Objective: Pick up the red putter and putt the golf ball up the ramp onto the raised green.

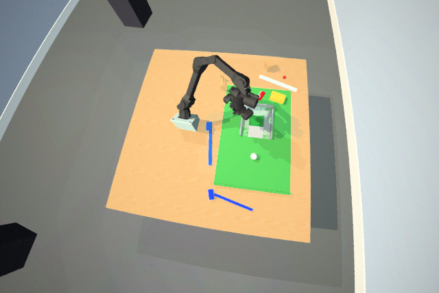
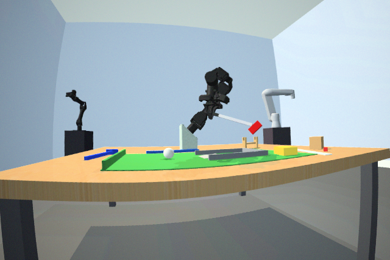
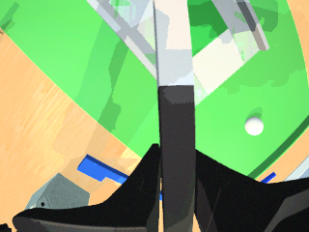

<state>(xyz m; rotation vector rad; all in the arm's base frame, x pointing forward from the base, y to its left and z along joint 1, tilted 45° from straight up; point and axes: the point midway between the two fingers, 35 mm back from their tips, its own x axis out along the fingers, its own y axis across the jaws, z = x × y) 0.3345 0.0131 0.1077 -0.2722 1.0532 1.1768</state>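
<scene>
Now: gripper tip 10 cm to the right of the red putter, 6 cm short of it and 1 cm above it. The rest, counted from my gripper tip: small wooden rack 28 cm to the left, 17 cm behind, 14 cm below; then green mat 17 cm below, 15 cm ahead, 5 cm to the right; then white golf ball 20 cm to the right, 16 cm ahead, 15 cm below.
</scene>
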